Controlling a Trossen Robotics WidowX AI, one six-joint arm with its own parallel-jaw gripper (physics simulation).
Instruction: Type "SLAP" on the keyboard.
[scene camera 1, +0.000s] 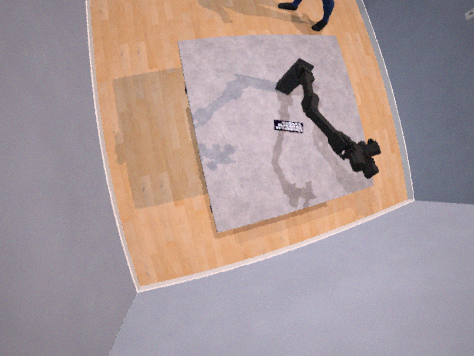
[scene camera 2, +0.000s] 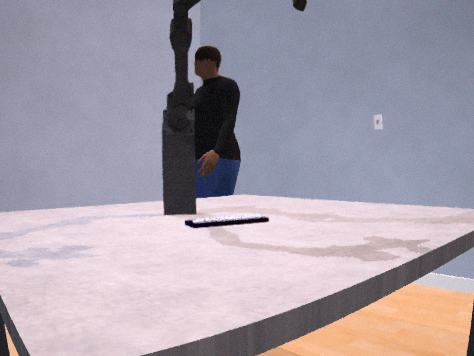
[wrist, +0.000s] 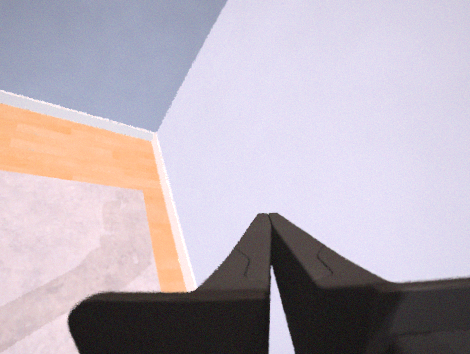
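Pixels of known places: gripper, fingertip midpoint: (wrist: 267, 222); arm's base, origin of the base link: (scene camera 1: 301, 69) (scene camera 2: 177, 121).
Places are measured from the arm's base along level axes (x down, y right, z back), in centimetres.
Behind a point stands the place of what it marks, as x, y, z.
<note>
A small dark keyboard with white keys (scene camera 1: 288, 126) {27.9, 10.0, -26.1} (scene camera 2: 227, 220) {28.3, 11.4, -28.1} lies flat on the grey table (scene camera 1: 240, 190) {29.6, 59.2, -49.0} (scene camera 2: 125, 290) {29.6, 64.5, -52.0}, in front of the arm's base. The keyboard does not show in the wrist view. My gripper (wrist: 267, 222) {-28.6, 8.4, -61.5} is shut and empty, its two fingertips meeting. The arm reaches out high over the table, and its gripper end is near the table's right front corner in the first scene view, well away from the keyboard. In the second scene view the upper arm runs out of the top of the picture.
The arm's dark base (scene camera 1: 295, 76) {-2.2, 8.1, -3.4} (scene camera 2: 179, 170) {15.7, 1.4, -2.1} stands on the table behind the keyboard. A person in a black top and blue trousers (scene camera 2: 220, 120) stands beyond the table. Wooden floor (scene camera 1: 165, 250) (wrist: 75, 150) and plain walls surround the table. Arm shadows fall across the table top.
</note>
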